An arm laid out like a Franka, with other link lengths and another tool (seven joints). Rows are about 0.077 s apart.
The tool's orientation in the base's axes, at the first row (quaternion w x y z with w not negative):
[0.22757, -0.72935, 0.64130, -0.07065]
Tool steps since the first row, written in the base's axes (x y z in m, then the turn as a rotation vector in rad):
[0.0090, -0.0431, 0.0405, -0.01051, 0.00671, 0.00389]
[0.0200, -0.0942, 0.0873, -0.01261, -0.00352, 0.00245]
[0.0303, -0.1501, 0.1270, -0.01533, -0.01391, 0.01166]
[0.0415, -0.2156, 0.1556, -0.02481, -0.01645, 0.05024]
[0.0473, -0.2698, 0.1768, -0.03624, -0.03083, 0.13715]
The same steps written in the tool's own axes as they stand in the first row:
[0.0356, -0.0221, -0.0427, -0.00899, 0.00735, -0.00598]
[0.0780, -0.0480, -0.0922, 0.00083, 0.01062, -0.00800]
[0.1263, -0.0699, -0.1368, 0.00869, 0.00995, -0.01975]
[0.1862, -0.0873, -0.1736, 0.00228, 0.00240, -0.05830]
[0.2356, -0.0975, -0.2032, -0.00214, -0.02294, -0.14333]

